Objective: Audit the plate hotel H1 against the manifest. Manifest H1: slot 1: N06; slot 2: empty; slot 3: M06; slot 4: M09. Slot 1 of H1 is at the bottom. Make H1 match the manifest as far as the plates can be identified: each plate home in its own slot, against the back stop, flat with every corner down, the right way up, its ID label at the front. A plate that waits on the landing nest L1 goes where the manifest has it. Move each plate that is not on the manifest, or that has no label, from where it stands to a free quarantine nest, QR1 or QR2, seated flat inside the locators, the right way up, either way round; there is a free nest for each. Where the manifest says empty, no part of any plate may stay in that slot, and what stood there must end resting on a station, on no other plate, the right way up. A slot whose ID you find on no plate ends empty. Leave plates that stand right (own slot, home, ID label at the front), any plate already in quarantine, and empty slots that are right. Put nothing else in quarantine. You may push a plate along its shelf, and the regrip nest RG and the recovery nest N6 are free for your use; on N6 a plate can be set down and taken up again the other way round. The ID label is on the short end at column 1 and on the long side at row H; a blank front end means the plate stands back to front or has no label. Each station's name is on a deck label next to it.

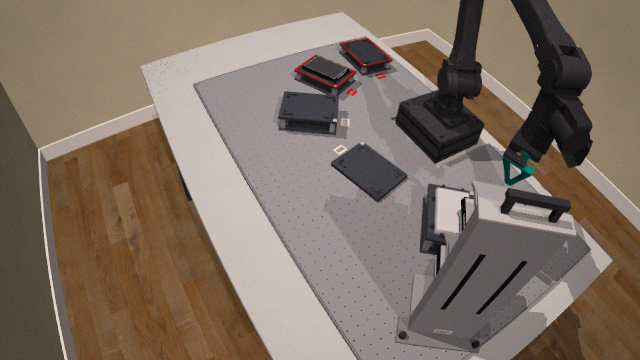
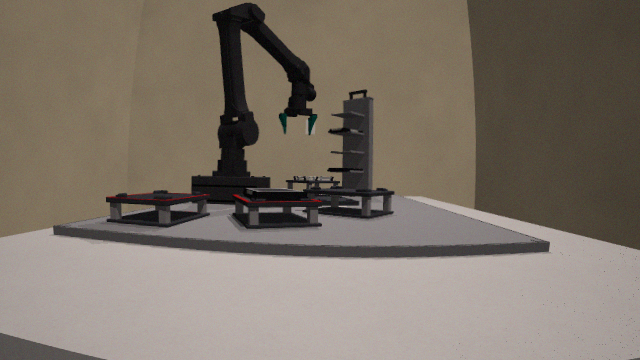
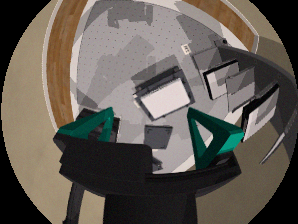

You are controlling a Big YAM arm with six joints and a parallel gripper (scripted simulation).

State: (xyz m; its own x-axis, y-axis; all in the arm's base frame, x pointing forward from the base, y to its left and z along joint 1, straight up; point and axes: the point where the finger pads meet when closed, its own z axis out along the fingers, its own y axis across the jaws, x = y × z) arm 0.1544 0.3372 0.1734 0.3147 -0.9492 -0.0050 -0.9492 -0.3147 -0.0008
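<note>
Now: hand 18 cm above the white plate, 7 cm short of it and 6 cm to the left of it. From my hand the other things lie so: H1 deck label (24 cm below, 10 cm to the left, 8 cm ahead); then plate hotel H1 (24 cm ahead, 14 cm to the left, 4 cm below); then red-rimmed quarantine nest (75 cm to the right, 21 cm below, 16 cm behind).
</note>
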